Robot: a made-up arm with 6 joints. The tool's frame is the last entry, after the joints.
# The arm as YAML. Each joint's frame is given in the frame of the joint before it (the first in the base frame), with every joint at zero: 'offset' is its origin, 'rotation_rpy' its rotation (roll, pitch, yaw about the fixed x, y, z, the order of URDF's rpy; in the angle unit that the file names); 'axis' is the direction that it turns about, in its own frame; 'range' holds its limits. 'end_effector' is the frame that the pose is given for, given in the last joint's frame.
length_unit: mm
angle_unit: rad
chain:
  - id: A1
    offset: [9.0, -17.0, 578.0]
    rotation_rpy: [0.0, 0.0, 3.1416]
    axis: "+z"
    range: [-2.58, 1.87]
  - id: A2
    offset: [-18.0, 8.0, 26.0]
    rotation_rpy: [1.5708, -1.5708, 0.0]
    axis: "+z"
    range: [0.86, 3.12]
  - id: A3
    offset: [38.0, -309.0, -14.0]
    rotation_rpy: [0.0, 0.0, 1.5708]
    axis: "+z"
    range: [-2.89, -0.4]
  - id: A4
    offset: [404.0, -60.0, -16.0]
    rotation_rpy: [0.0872, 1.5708, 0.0]
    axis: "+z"
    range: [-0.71, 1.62]
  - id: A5
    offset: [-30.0, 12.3, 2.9]
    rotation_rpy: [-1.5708, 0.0, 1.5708]
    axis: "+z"
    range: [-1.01, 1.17]
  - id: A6
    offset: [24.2, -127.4, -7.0]
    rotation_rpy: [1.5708, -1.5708, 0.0]
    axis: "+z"
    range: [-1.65, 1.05]
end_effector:
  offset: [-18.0, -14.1, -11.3]
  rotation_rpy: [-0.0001, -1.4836, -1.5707]
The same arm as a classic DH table. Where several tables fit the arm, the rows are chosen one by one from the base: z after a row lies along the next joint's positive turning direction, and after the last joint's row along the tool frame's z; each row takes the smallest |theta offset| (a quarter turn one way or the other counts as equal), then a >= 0, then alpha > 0; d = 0 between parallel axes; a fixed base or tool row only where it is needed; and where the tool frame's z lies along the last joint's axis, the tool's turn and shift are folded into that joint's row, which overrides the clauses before.
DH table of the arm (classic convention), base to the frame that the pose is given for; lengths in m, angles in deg. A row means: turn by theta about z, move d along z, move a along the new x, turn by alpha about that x. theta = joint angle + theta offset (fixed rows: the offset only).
base (fixed): d 0.0000; theta_offset -62.10; a 0.0192; alpha 0.00
A1: d 0.6040; theta_offset 62.10; a 0.0180; alpha -90.00
A2: d 0.0000; theta_offset 7.01; a -0.3113; alpha 0.00
A3: d -0.0380; theta_offset 77.99; a -0.0246; alpha 90.00
A4: d 0.4106; theta_offset 0.00; a 0.0123; alpha -90.00
A5: d 0.0230; theta_offset 0.00; a 0.0242; alpha 90.00
A6: d 0.1173; theta_offset -90.00; a 0.0180; alpha 85.00
tool (fixed): d -0.0142; theta_offset 90.00; a 0.0000; alpha 0.00
Joint limits (deg, base to tool): -147.82..107.14 49.27..178.76 -165.58..-22.92 -40.68..92.82 -57.87..67.04 -94.54..60.16

